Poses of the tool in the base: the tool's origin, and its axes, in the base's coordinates. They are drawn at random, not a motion.
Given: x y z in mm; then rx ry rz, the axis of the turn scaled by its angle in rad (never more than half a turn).
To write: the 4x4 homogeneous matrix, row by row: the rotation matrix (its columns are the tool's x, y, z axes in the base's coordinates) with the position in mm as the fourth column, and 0 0 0 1 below. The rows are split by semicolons. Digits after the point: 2 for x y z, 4 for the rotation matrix.
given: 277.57, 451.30, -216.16, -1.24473, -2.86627, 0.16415
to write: -0.6835, 0.7280, -0.0531, 277.57; 0.7293, 0.6780, -0.0912, 451.30; -0.0304, -0.1010, -0.9944, -216.16; 0, 0, 0, 1
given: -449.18, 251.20, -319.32, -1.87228, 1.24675, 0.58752
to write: 0.4080, -0.9117, 0.0480, -449.18; -0.5433, -0.2001, 0.8153, 251.20; -0.7337, -0.3587, -0.5770, -319.32; 0, 0, 0, 1
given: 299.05, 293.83, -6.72, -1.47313, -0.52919, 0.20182
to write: 0.8703, 0.1874, -0.4555, 299.05; 0.4432, 0.1058, 0.8902, 293.83; 0.2150, -0.9766, 0.0090, -6.72; 0, 0, 0, 1
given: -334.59, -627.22, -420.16, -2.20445, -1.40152, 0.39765
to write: 0.4291, 0.7590, -0.4897, -334.59; 0.9031, -0.3496, 0.2495, -627.22; 0.0182, -0.5493, -0.8354, -420.16; 0, 0, 0, 1
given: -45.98, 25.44, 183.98, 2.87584, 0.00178, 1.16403
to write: 0.7186, -0.0136, 0.6953, -45.98; 0.0157, -0.9992, -0.0358, 25.44; 0.6953, 0.0367, -0.7178, 183.98; 0, 0, 0, 1
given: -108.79, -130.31, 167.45, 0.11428, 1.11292, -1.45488
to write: -0.2565, 0.8128, 0.5230, -108.79; -0.7175, 0.2024, -0.6665, -130.31; -0.6476, -0.5463, 0.5313, 167.45; 0, 0, 0, 1
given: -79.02, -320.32, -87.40, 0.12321, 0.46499, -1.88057
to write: -0.3564, 0.9238, 0.1396, -79.02; -0.8824, -0.2838, -0.3752, -320.32; -0.3071, -0.2569, 0.9164, -87.40; 0, 0, 0, 1
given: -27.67, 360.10, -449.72, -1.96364, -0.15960, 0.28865
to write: 0.9614, -0.0210, -0.2745, -27.67; 0.2437, -0.3990, 0.8840, 360.10; -0.1281, -0.9167, -0.3785, -449.72; 0, 0, 0, 1
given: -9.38, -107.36, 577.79, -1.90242, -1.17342, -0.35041
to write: 0.5202, 0.8335, -0.1861, -9.38; 0.5950, -0.1973, 0.7791, -107.36; 0.6127, -0.5160, -0.5986, 577.79; 0, 0, 0, 1
